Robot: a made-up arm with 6 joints. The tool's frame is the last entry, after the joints.
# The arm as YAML. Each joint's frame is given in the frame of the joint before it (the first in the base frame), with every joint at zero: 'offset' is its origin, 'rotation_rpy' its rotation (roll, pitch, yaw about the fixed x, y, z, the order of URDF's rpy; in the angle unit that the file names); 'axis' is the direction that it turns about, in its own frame. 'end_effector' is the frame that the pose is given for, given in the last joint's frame.
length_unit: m
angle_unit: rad
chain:
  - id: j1
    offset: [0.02, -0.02, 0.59]
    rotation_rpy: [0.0, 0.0, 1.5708]
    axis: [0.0, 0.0, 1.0]
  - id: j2
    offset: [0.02, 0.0, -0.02]
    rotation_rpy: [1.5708, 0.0, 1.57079]
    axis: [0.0, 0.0, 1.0]
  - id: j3
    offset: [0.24, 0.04, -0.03]
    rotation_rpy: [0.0, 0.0, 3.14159]
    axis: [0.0, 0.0, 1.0]
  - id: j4
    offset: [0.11, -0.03, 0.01]
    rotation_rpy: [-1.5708, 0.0, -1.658]
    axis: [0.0, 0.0, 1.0]
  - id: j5
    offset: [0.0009, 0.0, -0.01]
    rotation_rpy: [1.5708, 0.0, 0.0]
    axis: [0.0, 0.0, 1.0]
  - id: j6
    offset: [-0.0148, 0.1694, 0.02]
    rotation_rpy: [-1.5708, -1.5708, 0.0]
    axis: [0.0, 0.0, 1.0]
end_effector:
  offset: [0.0, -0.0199, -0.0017]
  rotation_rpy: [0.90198, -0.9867, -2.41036]
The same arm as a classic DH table. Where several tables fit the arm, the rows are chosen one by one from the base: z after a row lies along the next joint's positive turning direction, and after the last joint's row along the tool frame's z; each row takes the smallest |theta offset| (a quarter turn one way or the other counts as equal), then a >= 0, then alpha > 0; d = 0 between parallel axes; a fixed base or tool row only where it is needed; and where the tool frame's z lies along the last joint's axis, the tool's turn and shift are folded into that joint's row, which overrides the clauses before.
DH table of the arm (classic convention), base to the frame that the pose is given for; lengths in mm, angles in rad. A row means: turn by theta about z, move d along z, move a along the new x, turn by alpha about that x. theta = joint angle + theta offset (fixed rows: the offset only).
base (fixed): theta0 -0.7854  d 0.0  a 28.3  alpha 0.0000
j1: theta0 0.7854  d 570.0  a 0.0  alpha -1.5708
j2: theta0 0.1651  d 0.0  a -243.3  alpha 0.0000
j3: theta0 1.3184  d 0.0  a -20.3  alpha 1.5708
j4: theta0 0.0000  d 102.2  a -0.9  alpha -1.5708
j5: theta0 0.0000  d 20.0  a 14.8  alpha 1.5708
j6: theta0 -1.4225  d 174.9  a 2.9  alpha 1.2218
tool (fixed): theta0 1.0924  d -20.9  a 0.0  alpha 0.0000

